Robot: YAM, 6 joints.
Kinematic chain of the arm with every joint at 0, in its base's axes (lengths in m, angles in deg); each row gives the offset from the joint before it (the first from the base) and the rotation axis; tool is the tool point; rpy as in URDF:
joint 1: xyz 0 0 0.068 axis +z
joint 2: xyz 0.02 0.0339 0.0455 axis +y
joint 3: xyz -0.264 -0.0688 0 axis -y
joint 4: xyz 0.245 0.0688 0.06 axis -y
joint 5: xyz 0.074 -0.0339 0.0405 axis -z
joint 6: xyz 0.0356 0 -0.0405 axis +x
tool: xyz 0 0 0 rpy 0 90 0
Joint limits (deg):
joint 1: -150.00..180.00
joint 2: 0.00..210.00
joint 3: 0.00..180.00
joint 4: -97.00..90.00
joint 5: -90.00..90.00
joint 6: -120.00..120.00
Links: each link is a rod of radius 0.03 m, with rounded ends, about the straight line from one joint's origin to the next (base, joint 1, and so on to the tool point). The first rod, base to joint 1, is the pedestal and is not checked.
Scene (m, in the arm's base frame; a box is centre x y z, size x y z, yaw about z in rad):
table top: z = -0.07
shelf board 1: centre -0.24 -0.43 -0 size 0.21 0.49 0.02 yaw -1.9
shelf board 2: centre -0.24 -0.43 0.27 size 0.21 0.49 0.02 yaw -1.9
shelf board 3: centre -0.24 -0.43 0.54 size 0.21 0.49 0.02 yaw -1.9
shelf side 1: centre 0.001 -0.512 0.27 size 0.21 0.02 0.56 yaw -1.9
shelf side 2: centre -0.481 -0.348 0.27 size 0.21 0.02 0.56 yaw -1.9
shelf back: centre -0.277 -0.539 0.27 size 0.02 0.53 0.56 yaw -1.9
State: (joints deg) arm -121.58 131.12 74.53 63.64 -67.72 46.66
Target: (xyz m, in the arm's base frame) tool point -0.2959 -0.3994 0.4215
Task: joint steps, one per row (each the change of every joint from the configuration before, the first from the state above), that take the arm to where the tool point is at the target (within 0.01 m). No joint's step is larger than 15 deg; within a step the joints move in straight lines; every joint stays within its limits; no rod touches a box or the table.
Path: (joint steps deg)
1: -2.65 -8.60 -12.85 1.42 -2.66 0.00
2: -2.65 -8.60 -12.84 1.42 -2.66 0.00
3: -2.64 -8.60 -12.85 1.41 -2.66 0.00
4: -2.65 -8.60 -12.85 1.42 -2.66 0.00
5: -2.38 -2.13 11.91 -2.33 3.26 0.00
6: -2.37 -2.14 11.91 -2.33 3.25 0.00
7: -2.37 -2.14 11.91 -2.33 3.25 0.00
8: -2.37 -2.13 11.91 -2.33 3.26 0.00
9: 2.95 9.79 12.38 -1.65 2.81 0.00
10: 2.95 9.80 12.39 -1.65 2.82 0.00
11: 2.95 9.80 12.39 -1.66 2.82 0.00
12: 2.95 9.79 12.39 -1.65 2.81 0.00

